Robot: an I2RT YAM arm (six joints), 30 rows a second.
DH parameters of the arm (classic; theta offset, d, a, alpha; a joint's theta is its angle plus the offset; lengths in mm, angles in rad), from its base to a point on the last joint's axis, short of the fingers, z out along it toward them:
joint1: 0 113.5 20 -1.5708
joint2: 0 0 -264 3.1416
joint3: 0.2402 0 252.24 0
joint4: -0.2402 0 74 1.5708
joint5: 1.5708 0 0 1.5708
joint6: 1.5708 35.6 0 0
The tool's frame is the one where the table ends.
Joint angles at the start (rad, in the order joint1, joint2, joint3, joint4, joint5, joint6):
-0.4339, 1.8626, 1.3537, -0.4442, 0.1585, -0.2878
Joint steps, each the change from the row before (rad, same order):
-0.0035, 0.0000, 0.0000, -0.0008, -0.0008, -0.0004
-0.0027, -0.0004, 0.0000, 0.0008, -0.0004, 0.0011
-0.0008, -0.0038, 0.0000, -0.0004, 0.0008, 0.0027
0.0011, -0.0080, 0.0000, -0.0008, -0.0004, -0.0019
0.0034, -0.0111, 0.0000, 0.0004, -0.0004, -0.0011
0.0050, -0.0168, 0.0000, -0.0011, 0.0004, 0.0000
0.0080, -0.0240, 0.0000, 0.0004, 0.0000, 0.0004
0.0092, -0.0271, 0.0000, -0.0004, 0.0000, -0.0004
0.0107, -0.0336, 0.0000, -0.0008, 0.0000, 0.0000
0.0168, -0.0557, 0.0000, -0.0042, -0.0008, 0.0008
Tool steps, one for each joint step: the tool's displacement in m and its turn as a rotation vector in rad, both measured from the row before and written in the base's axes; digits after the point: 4 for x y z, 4 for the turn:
-0.0007, -0.0012, -0.0001, 0.0007, 0.0006, -0.0027
-0.0004, -0.0010, 0.0002, 0.0003, -0.0016, -0.0034
-0.0005, -0.0001, 0.0014, -0.0008, -0.0038, -0.0034
-0.0006, 0.0008, 0.0030, -0.0036, -0.0059, 0.0029
-0.0004, 0.0017, 0.0042, -0.0051, -0.0101, 0.0045
-0.0009, 0.0026, 0.0063, -0.0069, -0.0141, 0.0048
-0.0012, 0.0040, 0.0091, -0.0099, -0.0224, 0.0077
-0.0016, 0.0047, 0.0101, -0.0111, -0.0242, 0.0095
-0.0026, 0.0057, 0.0124, -0.0130, -0.0301, 0.0107
-0.0056, 0.0093, 0.0199, -0.0188, -0.0481, 0.0168

